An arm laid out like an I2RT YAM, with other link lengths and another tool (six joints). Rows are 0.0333 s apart.
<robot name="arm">
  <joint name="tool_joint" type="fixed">
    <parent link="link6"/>
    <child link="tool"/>
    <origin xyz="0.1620 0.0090 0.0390" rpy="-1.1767 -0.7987 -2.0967"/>
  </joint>
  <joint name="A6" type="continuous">
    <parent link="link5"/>
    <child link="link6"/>
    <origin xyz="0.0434 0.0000 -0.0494"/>
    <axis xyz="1 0 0"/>
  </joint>
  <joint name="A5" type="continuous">
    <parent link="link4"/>
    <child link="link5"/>
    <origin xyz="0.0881 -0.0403 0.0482"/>
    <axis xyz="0 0 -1"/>
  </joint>
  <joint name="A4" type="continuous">
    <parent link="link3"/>
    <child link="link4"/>
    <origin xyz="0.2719 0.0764 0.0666"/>
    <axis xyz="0 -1 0"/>
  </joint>
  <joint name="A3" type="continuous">
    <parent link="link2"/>
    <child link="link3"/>
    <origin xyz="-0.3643 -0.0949 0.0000"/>
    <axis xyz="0 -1 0"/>
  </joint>
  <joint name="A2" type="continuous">
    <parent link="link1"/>
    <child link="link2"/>
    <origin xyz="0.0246 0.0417 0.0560"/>
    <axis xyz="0 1 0"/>
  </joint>
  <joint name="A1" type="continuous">
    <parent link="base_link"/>
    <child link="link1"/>
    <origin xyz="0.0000 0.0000 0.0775"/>
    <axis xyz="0 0 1"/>
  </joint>
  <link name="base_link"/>
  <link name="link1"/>
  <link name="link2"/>
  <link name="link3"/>
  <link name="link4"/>
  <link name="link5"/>
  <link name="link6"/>
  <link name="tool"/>
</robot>
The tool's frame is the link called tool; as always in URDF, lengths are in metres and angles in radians. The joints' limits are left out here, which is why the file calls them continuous.
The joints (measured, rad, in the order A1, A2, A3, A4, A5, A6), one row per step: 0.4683 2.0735 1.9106 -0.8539 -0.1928 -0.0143; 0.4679 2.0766 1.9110 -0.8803 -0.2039 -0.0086; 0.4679 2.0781 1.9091 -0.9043 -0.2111 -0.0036; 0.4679 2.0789 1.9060 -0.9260 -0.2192 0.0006; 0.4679 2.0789 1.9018 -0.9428 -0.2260 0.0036; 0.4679 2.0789 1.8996 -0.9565 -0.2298 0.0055; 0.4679 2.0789 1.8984 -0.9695 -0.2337 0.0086; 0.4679 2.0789 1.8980 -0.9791 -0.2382 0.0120; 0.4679 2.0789 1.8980 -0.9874 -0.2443 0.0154; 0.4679 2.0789 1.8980 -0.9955 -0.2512 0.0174; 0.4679 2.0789 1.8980 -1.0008 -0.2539 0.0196; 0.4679 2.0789 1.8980 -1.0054 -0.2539 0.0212
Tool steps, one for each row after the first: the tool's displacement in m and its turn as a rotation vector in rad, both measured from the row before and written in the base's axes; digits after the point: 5 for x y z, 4 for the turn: -0.00593 -0.00106 -0.00608 -0.0026 0.0326 0.0005; -0.00585 -0.00157 -0.00566 -0.0051 0.0293 -0.0007; -0.00589 -0.00135 -0.00514 -0.0038 0.0277 0.0001; -0.00509 -0.00119 -0.00424 -0.0032 0.0227 0.0004; -0.00377 -0.00114 -0.00293 -0.0036 0.0165 0.0000; -0.00342 -0.00100 -0.00233 -0.0024 0.0155 -0.0011; -0.00259 -0.00046 -0.00140 0.0000 0.0121 -0.0012; -0.00241 -0.00001 -0.00092 0.0021 0.0112 -0.0006; -0.00249 0.00018 -0.00082 0.0025 0.0109 0.0009; -0.00141 -0.00021 -0.00063 0.0003 0.0067 -0.0009; -0.00098 -0.00056 -0.00067 -0.0017 0.0047 -0.0014
